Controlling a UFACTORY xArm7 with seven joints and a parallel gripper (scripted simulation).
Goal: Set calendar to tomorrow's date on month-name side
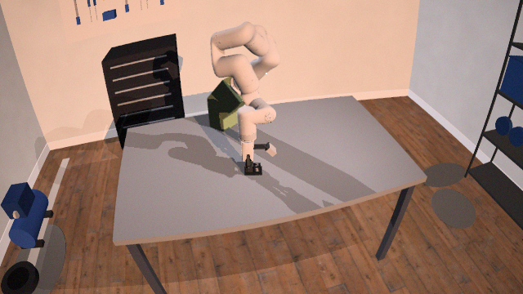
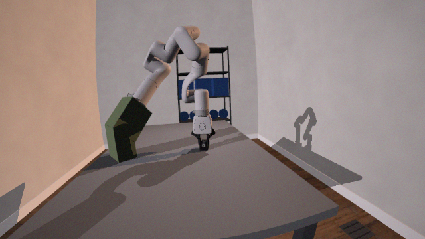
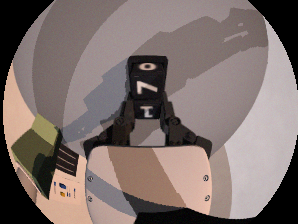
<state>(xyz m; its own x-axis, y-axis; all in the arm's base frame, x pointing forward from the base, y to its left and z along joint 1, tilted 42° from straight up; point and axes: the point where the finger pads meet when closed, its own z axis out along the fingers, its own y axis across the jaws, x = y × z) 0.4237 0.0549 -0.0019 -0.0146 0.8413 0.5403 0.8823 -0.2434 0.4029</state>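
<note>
Now: the black calendar tray 20 mm to the left of my hand and 30 mm below it.
</note>
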